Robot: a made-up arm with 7 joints.
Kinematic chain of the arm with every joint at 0, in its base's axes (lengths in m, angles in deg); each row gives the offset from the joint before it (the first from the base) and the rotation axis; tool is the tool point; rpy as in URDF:
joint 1: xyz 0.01 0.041 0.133 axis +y
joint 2: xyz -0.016 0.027 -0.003 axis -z
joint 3: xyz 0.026 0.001 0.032 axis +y
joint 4: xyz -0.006 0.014 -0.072 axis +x
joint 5: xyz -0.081 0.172 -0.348 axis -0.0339 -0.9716 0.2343
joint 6: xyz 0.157 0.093 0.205 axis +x
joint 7: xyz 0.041 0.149 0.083 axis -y
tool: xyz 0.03 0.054 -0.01 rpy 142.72 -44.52 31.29
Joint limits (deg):
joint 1: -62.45..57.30
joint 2: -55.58..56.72
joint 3: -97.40..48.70
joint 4: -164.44..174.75
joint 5: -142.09..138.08
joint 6: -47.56..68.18
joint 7: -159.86..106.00
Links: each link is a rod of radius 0.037 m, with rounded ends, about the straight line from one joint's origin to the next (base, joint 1, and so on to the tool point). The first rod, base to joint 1, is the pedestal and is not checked.
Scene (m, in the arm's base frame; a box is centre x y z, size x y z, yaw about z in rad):
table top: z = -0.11
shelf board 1: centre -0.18 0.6 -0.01 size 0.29 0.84 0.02 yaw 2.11
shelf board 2: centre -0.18 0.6 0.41 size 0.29 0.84 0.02 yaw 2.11
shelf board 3: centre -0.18 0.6 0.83 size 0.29 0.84 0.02 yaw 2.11
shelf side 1: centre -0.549 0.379 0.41 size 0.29 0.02 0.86 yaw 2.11
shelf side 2: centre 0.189 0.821 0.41 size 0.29 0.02 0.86 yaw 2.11
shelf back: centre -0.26 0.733 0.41 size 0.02 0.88 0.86 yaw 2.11
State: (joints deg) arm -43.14 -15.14 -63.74 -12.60 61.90 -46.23 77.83
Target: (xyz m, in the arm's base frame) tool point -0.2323 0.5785 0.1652
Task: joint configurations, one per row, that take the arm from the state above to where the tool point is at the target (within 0.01 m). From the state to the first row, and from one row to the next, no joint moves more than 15 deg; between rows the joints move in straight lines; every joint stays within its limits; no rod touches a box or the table.
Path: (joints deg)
1: -36.43 -7.34 -74.96 -14.44 55.50 -46.67 87.14
2: -29.72 0.47 -86.18 -16.27 49.09 -47.12 96.44
3: -23.01 8.27 -97.40 -18.11 42.69 -47.56 105.75
4: -18.54 -3.43 -94.24 -10.42 37.76 -47.56 97.70
5: -14.08 -15.13 -91.09 -2.72 32.84 -47.56 89.65
6: -9.62 -26.83 -87.93 4.97 27.91 -47.56 81.60
7: -5.15 -38.53 -84.78 12.66 22.98 -47.56 73.55

